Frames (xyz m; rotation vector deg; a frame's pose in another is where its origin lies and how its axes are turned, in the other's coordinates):
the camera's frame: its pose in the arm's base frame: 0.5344 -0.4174 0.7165 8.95 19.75 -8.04
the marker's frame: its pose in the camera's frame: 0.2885 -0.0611 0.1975 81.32 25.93 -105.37
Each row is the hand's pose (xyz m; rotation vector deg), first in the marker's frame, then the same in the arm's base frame.
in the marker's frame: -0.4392 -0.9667 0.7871 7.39 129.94 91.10
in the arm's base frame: -0.0528 -0.2542 1.7060 137.45 -8.11 53.88
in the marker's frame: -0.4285 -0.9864 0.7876 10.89 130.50 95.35
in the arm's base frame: -0.0705 -0.2415 1.7005 135.94 -13.33 56.50
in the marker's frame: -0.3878 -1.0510 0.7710 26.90 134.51 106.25
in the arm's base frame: -0.1196 -0.1892 1.6695 133.07 -31.83 66.31
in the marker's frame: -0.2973 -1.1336 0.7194 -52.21 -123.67 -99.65
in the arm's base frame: -0.1807 -0.1092 1.5827 129.29 -62.40 83.17
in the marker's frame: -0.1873 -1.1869 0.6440 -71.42 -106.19 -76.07
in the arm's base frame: -0.2170 -0.0390 1.4628 -117.20 87.33 -93.78
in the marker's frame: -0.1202 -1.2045 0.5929 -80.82 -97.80 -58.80
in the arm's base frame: -0.2265 -0.0040 1.3847 -98.56 88.82 -87.57
